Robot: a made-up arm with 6 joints. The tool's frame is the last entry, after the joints.
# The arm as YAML. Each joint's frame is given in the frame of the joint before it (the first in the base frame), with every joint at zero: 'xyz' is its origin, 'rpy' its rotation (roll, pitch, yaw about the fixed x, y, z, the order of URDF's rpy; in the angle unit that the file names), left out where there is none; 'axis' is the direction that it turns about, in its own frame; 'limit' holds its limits. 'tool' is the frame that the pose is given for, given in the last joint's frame.
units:
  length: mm
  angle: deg
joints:
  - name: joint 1
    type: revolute
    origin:
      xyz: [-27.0, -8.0, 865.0]
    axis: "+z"
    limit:
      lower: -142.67
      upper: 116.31
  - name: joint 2
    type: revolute
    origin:
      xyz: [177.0, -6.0, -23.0]
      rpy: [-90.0, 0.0, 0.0]
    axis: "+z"
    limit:
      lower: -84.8
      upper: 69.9
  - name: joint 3
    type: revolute
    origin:
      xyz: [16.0, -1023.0, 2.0]
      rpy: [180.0, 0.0, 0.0]
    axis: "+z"
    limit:
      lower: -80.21
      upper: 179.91
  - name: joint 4
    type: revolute
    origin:
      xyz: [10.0, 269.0, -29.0]
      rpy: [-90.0, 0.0, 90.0]
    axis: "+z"
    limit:
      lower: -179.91
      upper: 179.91
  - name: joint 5
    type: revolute
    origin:
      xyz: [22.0, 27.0, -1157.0]
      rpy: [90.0, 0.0, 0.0]
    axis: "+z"
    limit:
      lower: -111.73
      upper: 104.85
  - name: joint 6
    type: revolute
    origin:
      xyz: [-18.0, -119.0, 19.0]
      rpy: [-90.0, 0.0, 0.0]
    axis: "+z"
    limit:
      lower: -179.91
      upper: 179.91
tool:
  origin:
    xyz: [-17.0, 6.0, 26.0]
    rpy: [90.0, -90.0, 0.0]
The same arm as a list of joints. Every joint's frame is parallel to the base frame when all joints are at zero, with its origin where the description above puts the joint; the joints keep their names.
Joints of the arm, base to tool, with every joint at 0 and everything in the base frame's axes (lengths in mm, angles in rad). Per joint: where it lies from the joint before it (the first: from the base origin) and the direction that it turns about. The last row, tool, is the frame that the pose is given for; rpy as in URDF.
joint 1: origin -27 -8 865 axis 0 0 1
joint 2: origin 177 -6 -23 axis 0 1 0
joint 3: origin 16 2 1023 axis 0 -1 0
joint 4: origin 10 29 269 axis -1 0 0
joint 5: origin 1157 27 22 axis 0 -1 0
joint 6: origin 119 -19 -18 axis -1 0 0
tool: origin -26 6 -17 rpy -1.5708 0 3.1416
Joint limits (rad, base to tool): -2.4901..2.03 -1.48..1.22 -1.3999..3.14 -3.14..3.14 -1.9501..1.83 -3.14..3.14

